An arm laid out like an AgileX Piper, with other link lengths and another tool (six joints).
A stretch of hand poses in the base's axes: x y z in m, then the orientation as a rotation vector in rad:
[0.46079, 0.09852, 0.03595, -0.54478, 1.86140, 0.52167]
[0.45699, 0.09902, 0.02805, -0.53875, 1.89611, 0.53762]
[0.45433, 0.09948, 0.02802, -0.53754, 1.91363, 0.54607]
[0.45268, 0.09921, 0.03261, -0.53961, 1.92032, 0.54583]
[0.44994, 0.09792, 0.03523, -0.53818, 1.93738, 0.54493]
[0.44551, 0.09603, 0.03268, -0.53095, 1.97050, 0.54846]
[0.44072, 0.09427, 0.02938, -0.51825, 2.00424, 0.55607]
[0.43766, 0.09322, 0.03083, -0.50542, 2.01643, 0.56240]
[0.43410, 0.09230, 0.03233, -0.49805, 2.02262, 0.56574]
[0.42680, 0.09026, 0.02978, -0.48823, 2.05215, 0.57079]
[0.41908, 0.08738, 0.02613, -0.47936, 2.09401, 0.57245]
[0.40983, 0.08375, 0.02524, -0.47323, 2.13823, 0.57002]
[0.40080, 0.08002, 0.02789, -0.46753, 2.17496, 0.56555]
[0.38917, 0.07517, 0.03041, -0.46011, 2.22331, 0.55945]
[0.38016, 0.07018, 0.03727, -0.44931, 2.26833, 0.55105]
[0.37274, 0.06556, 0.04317, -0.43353, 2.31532, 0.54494]
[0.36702, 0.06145, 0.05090, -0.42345, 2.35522, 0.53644]
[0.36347, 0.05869, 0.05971, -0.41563, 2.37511, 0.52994]
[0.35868, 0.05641, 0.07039, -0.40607, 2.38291, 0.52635]
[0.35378, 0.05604, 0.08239, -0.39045, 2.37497, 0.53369]
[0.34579, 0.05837, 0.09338, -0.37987, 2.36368, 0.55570]
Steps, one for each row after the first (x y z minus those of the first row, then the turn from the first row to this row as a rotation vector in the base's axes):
[-0.00380, 0.00050, -0.00790, 0.00156, 0.03748, 0.00156]
[-0.00646, 0.00096, -0.00793, 0.00164, 0.05644, 0.00385]
[-0.00811, 0.00069, -0.00334, -0.00168, 0.06243, 0.00479]
[-0.01085, -0.00060, -0.00072, -0.00706, 0.07793, 0.00245]
[-0.01528, -0.00249, -0.00327, -0.01217, 0.10997, -0.00247]
[-0.02007, -0.00425, -0.00657, -0.01246, 0.14422, -0.00902]
[-0.02313, -0.00530, -0.00512, -0.00652, 0.15823, -0.01520]
[-0.02669, -0.00622, -0.00362, -0.00305, 0.16546, -0.01884]
[-0.03399, -0.00826, -0.00617, -0.00509, 0.19493, -0.02418]
[-0.04171, -0.01114, -0.00982, -0.01372, 0.23465, -0.03075]
[-0.05096, -0.01477, -0.01071, -0.02686, 0.27512, -0.03724]
[-0.05999, -0.01850, -0.00806, -0.03893, 0.30805, -0.04397]
[-0.07162, -0.02335, -0.00554, -0.05497, 0.35141, -0.05255]
[-0.08063, -0.02834, 0.00132, -0.06969, 0.39135, -0.06400]
[-0.08805, -0.03296, 0.00722, -0.08152, 0.43431, -0.07722]
[-0.09377, -0.03707, 0.01495, -0.09497, 0.46966, -0.08749]
[-0.09732, -0.03983, 0.02376, -0.10173, 0.48690, -0.09532]
[-0.10211, -0.04211, 0.03444, -0.10212, 0.49394, -0.10298]
[-0.10701, -0.04248, 0.04644, -0.08845, 0.49008, -0.10967]
[-0.11500, -0.04015, 0.05743, -0.06753, 0.48702, -0.10642]

